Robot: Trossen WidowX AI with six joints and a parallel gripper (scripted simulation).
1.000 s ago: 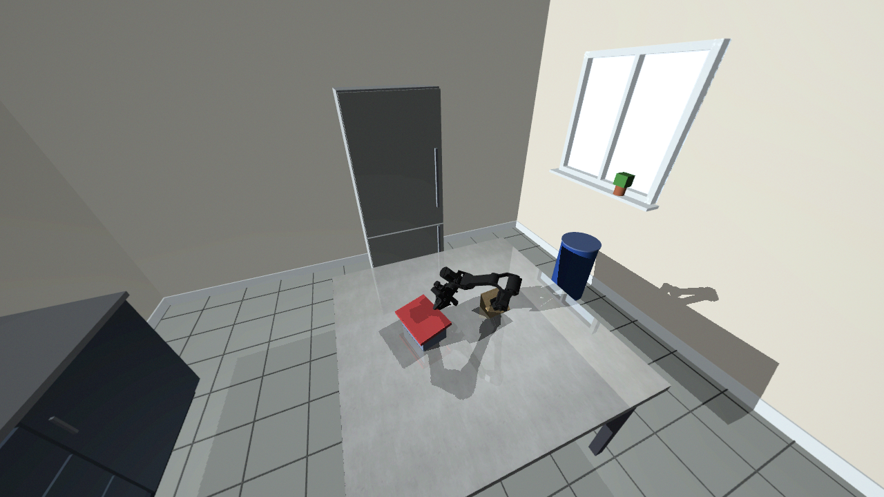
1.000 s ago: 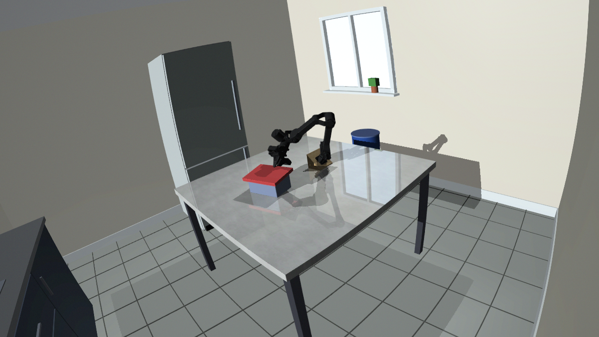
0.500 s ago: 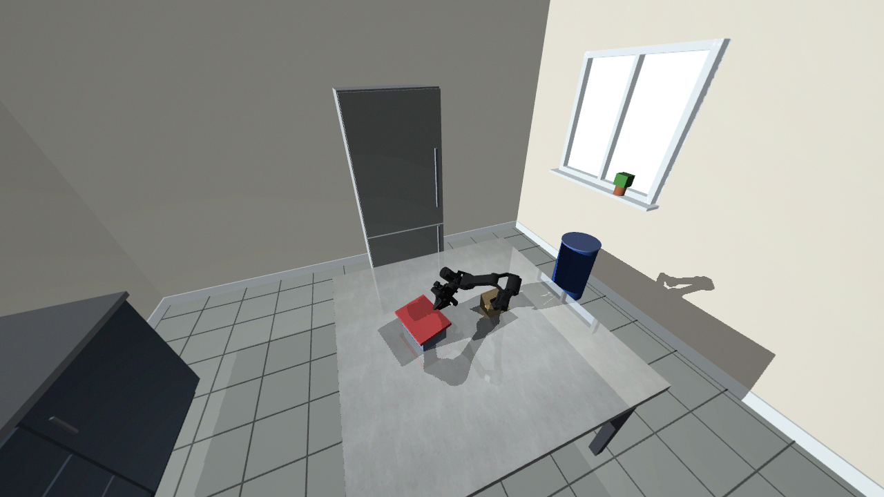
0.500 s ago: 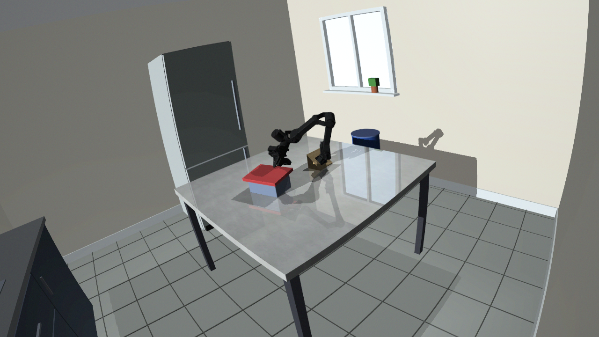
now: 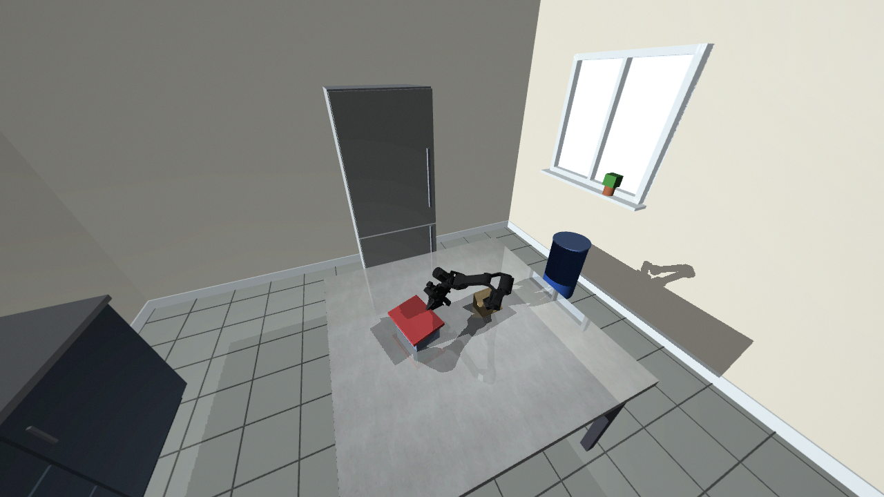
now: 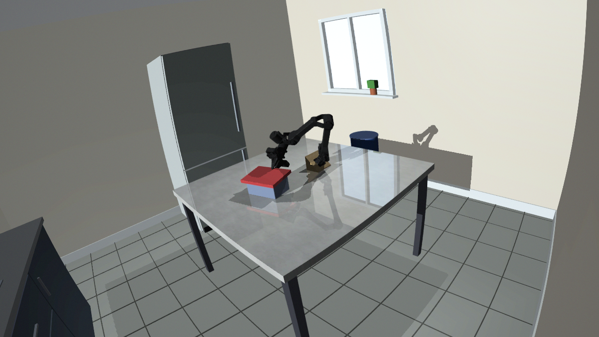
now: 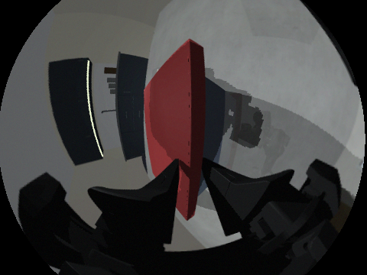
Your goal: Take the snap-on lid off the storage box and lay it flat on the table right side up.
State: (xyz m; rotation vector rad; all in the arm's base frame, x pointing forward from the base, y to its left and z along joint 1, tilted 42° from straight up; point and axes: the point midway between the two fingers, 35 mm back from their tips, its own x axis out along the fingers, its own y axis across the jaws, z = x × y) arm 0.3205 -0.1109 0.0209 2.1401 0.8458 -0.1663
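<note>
My gripper tip is now 80 mm short of the red lid and 10 mm to the right of it. Round my gripper tip: blue-grey storage box 70 mm ahead, 60 mm below, 10 mm to the left.
</note>
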